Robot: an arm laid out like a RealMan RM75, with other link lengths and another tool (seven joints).
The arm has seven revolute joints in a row. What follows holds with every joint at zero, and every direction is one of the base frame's.
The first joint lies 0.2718 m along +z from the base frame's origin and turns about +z.
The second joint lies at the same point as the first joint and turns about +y.
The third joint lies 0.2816 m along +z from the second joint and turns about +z.
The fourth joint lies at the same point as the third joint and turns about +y.
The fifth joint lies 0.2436 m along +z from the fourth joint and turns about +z.
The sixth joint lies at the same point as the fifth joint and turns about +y.
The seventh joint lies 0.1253 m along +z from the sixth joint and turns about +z.
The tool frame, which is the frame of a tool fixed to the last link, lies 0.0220 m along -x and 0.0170 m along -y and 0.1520 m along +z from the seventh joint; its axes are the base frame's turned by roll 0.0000, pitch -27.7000 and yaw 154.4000 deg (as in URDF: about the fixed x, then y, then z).
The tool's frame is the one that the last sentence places.
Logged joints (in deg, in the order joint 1, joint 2, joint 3, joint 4, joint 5, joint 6, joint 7), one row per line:
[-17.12 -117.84 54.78 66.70 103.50 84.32 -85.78]
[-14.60 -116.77 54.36 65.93 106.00 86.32 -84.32]
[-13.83 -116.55 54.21 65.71 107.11 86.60 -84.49]
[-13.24 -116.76 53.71 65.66 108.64 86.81 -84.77]
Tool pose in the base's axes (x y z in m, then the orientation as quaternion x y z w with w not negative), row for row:
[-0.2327 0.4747 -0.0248 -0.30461 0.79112 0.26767 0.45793]
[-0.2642 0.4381 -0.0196 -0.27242 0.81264 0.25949 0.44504]
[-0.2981 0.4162 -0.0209 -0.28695 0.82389 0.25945 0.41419]
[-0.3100 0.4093 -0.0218 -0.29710 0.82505 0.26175 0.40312]
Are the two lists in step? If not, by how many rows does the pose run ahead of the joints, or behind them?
The pose runs 1 row behind the joints: the pose in row i belongs to the joints in row i - 1.
